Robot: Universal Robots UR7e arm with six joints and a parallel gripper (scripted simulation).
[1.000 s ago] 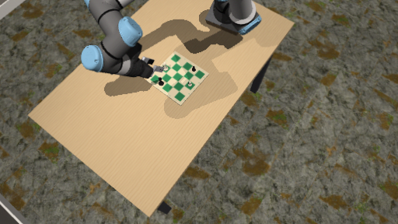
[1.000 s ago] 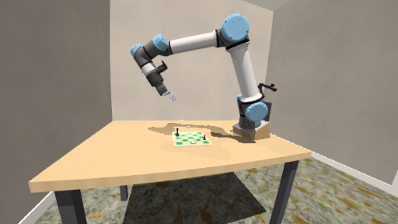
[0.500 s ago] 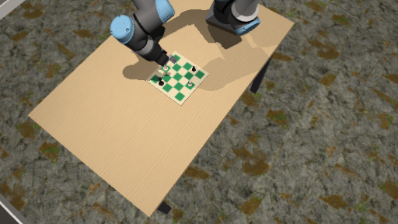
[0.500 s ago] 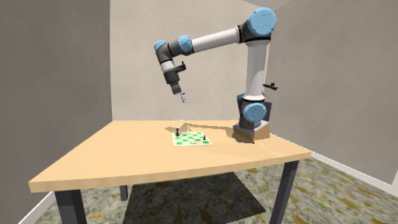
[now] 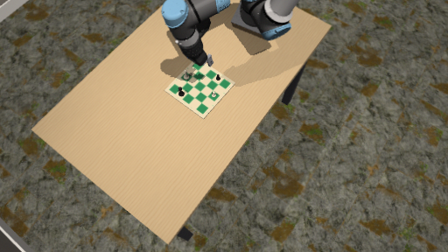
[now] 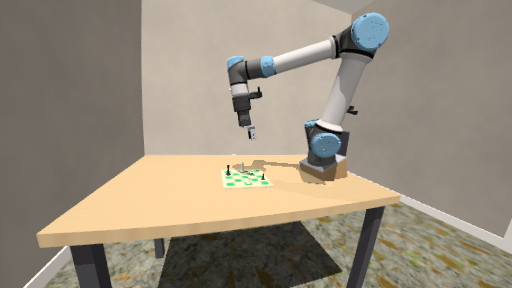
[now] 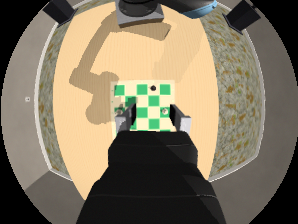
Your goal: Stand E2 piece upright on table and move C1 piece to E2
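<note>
The small black piece is 190 mm below my hand, 60 mm behind it and 10 mm to the left of it. From my hand the other things lie so: chessboard: 210 mm below, 20 mm to the right, 20 mm ahead; small pale piece: 190 mm below, 50 mm to the left, 10 mm ahead.
</note>
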